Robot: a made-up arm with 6 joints.
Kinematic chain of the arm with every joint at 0, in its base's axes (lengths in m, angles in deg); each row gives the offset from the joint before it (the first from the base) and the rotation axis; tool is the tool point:
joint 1: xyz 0 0 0.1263 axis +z
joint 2: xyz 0 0 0 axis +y
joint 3: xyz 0 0 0.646 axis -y
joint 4: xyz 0 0 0 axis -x
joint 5: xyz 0.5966 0 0 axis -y
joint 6: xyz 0 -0.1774 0 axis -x
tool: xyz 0 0 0
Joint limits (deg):
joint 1: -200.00..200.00
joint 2: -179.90..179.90
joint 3: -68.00..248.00
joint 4: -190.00..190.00
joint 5: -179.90..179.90
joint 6: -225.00..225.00
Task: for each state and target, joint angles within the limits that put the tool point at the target. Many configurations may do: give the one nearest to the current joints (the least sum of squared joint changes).
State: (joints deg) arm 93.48 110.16 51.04 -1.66 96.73 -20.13
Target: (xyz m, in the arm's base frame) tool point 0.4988 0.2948 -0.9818
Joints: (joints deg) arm 48.27 148.56 77.53 7.26 96.73 -20.13
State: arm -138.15 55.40 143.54 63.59 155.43 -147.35
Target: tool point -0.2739 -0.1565 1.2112
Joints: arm -135.99 41.96 128.78 64.01 155.43 -147.35
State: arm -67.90 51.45 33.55 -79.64 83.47 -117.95
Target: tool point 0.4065 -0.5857 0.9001
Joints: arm -53.50 9.42 38.54 -82.99 83.47 -117.95
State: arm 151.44 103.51 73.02 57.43 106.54 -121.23
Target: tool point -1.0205 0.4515 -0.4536
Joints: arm 161.17 111.71 64.09 56.51 106.54 -121.23
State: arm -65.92 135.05 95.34 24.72 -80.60 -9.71
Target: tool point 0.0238 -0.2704 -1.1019
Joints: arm -49.80 168.40 79.20 28.19 -80.60 -9.71
